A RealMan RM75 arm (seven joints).
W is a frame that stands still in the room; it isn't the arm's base.
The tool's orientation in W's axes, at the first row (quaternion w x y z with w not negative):
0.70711, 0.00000, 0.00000, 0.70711
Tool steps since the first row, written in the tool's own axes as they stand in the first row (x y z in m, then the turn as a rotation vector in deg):
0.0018, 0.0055, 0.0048, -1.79, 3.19, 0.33
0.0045, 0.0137, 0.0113, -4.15, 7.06, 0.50
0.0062, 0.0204, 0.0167, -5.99, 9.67, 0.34
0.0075, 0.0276, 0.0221, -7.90, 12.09, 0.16
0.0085, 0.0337, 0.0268, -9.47, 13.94, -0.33
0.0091, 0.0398, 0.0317, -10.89, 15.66, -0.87
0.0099, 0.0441, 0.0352, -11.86, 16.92, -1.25
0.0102, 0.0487, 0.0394, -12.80, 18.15, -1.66
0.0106, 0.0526, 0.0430, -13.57, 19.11, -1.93
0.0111, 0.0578, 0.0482, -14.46, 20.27, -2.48
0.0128, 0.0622, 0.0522, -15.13, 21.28, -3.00
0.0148, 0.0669, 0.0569, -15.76, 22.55, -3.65
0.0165, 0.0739, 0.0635, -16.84, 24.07, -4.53
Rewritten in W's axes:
-0.0055, 0.0018, 0.0048, -3.19, -1.79, 0.33
-0.0137, 0.0045, 0.0113, -7.06, -4.15, 0.50
-0.0204, 0.0062, 0.0167, -9.67, -5.99, 0.34
-0.0276, 0.0075, 0.0221, -12.09, -7.90, 0.16
-0.0337, 0.0085, 0.0268, -13.94, -9.47, -0.33
-0.0398, 0.0091, 0.0317, -15.66, -10.89, -0.87
-0.0441, 0.0099, 0.0352, -16.92, -11.86, -1.25
-0.0487, 0.0102, 0.0394, -18.15, -12.80, -1.66
-0.0526, 0.0106, 0.0430, -19.11, -13.57, -1.93
-0.0578, 0.0111, 0.0482, -20.27, -14.46, -2.48
-0.0622, 0.0128, 0.0522, -21.28, -15.13, -3.00
-0.0669, 0.0148, 0.0569, -22.55, -15.76, -3.65
-0.0739, 0.0165, 0.0635, -24.07, -16.84, -4.53

